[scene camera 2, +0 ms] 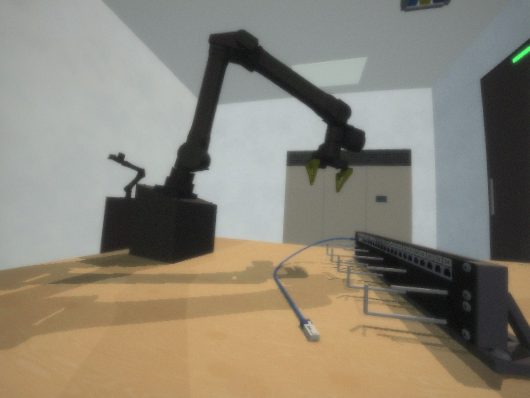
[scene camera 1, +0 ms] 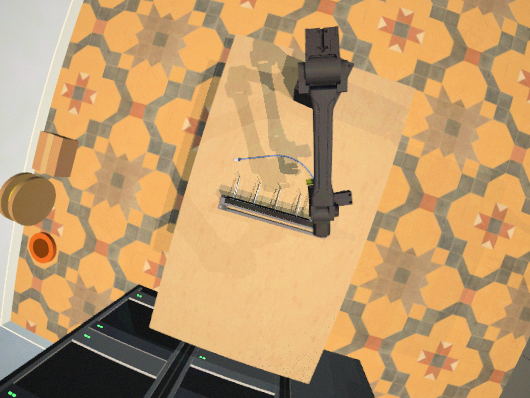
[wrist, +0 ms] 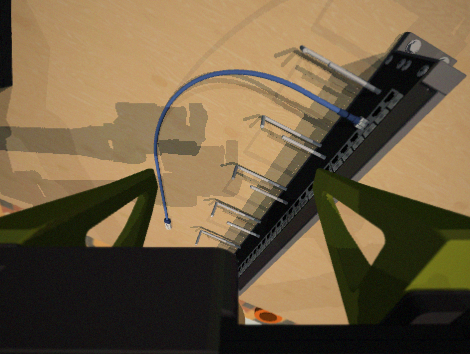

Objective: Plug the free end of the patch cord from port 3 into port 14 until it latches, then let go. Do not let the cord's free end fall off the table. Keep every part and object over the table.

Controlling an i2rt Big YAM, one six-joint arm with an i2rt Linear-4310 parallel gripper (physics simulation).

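Frame: origin at the arm's base, x up, y left, z back, level; millimetres.
Seen in the pictures: gripper, fingertip midpoint: (scene camera 2: 324, 188) (wrist: 235, 177); arm's base, origin of the base link: (scene camera 2: 176, 194).
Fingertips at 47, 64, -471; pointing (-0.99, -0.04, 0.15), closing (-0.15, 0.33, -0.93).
Note:
Offsets run from my fingertips to a thing's top centre, as dx, dy, dz. "*": to the spot under its first point. Level surfaces: height alone.
The blue patch cord (scene camera 1: 277, 156) (scene camera 2: 282, 285) (wrist: 159, 117) lies in a curve on the table, one end plugged into the patch panel {-135, -140, -99} (scene camera 1: 265, 210) (scene camera 2: 415, 275) (wrist: 345, 165) near its far end as seen in scene camera 2. Its free plug {* -230, -364, +85} (scene camera 1: 237, 159) (scene camera 2: 310, 331) (wrist: 168, 224) lies on the table in front of the panel. Port numbers are too small to read reliably, so I cannot tell which opening is port 14. My gripper (scene camera 2: 326, 188) (wrist: 235, 177) is open and empty, high above the table, pointing down. In the scene camera 1 view the arm hides one end of the panel.
Several wire cable guides (scene camera 1: 256, 192) (scene camera 2: 366, 300) (wrist: 290, 131) stick out from the panel's front, on the side of the free plug. The wooden table {dx -236} (scene camera 1: 240, 295) (scene camera 2: 150, 350) has its edge beyond the plug at the left in scene camera 1. Black racks (scene camera 1: 125, 345) stand by the table's end.

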